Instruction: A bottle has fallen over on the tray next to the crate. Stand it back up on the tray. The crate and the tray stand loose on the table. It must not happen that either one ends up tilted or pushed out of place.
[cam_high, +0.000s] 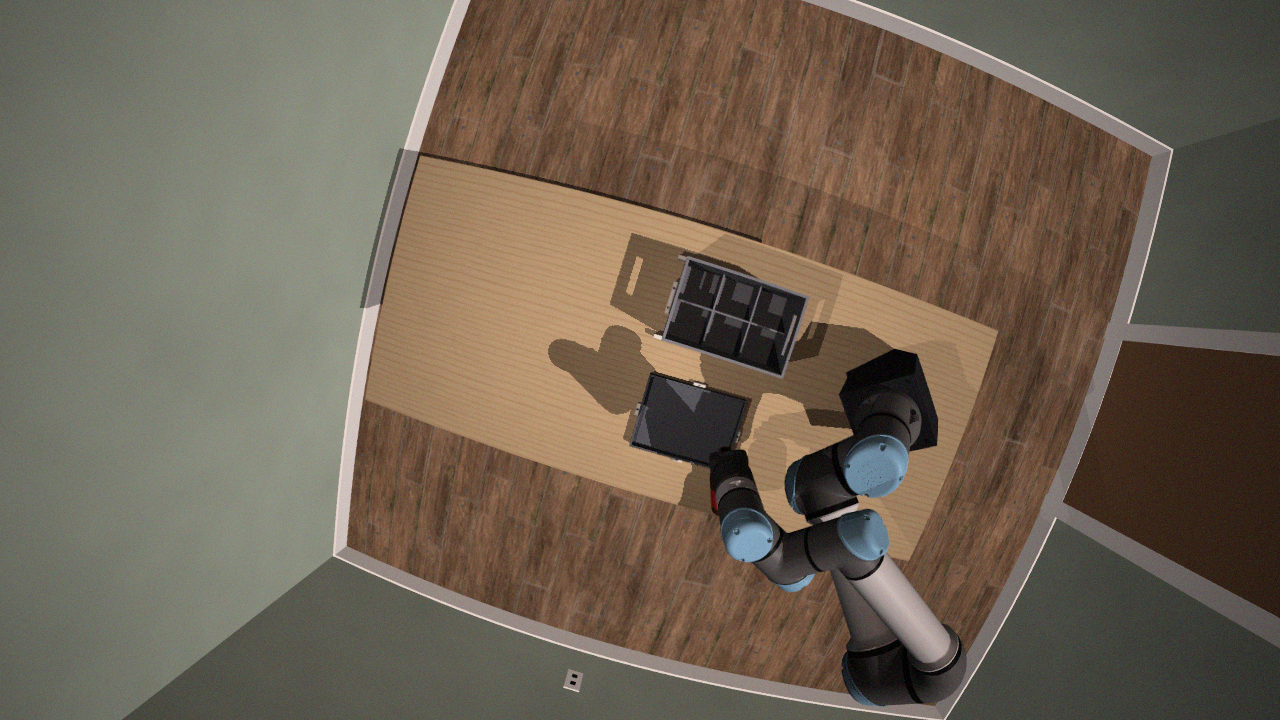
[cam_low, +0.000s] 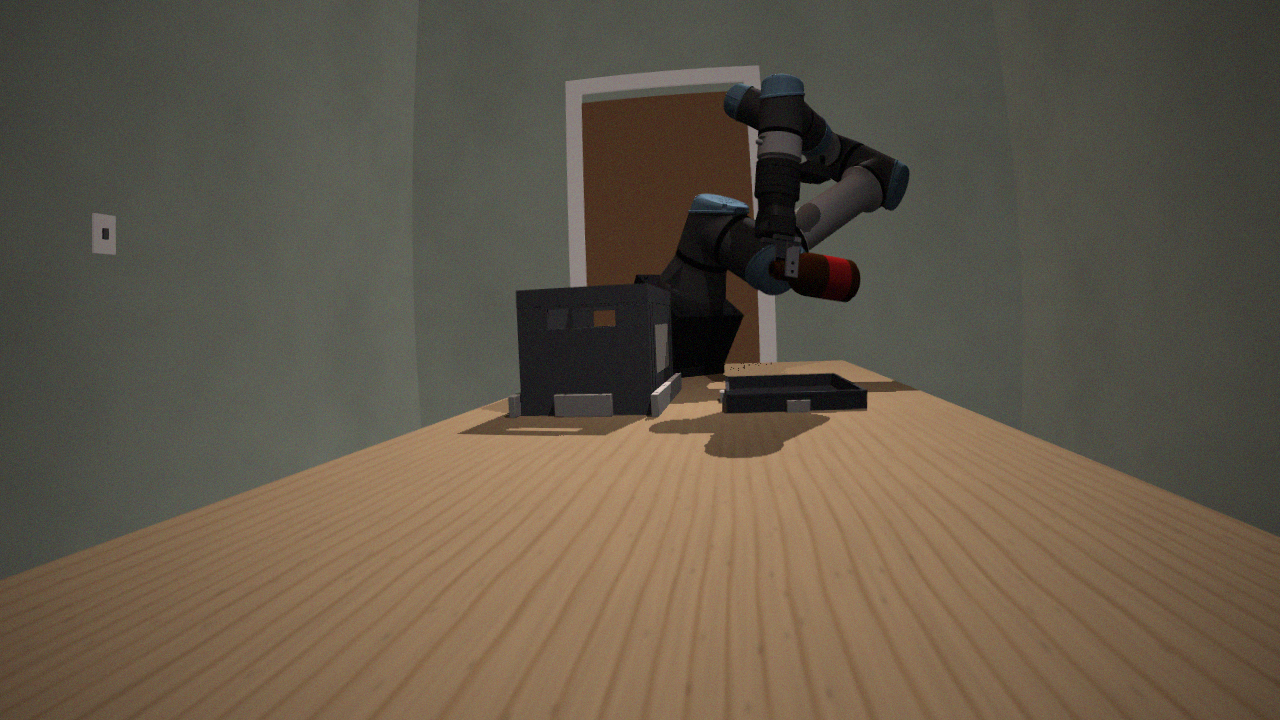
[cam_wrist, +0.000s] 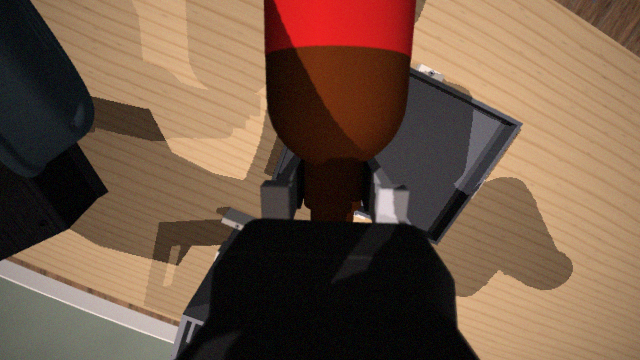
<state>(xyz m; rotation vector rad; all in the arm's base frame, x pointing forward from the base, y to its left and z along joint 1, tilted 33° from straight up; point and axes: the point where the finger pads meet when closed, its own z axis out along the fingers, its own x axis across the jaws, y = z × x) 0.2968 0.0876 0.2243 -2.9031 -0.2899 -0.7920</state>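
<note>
My hand is 50 mm to the right of the bottle, 20 mm past it and 10 mm above it. Also, from my hand: dark crate (300 mm to the right, 120 mm below, 50 mm ahead); then dark tray (190 mm below, 80 mm ahead, 20 mm to the right).
</note>
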